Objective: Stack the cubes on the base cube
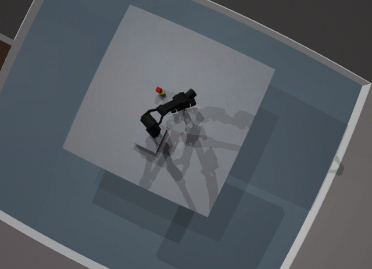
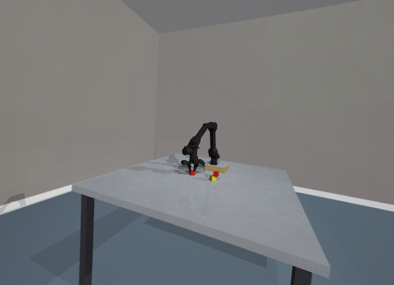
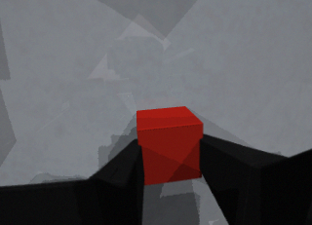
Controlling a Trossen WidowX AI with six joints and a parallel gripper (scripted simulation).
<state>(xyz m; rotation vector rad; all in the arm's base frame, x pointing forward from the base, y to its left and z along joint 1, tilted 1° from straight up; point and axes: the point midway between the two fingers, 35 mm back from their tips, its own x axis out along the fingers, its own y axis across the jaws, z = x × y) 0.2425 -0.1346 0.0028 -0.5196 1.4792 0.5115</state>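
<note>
The yellow base cube lies 190 mm to the left of my gripper tip and 60 mm ahead of it.
</note>
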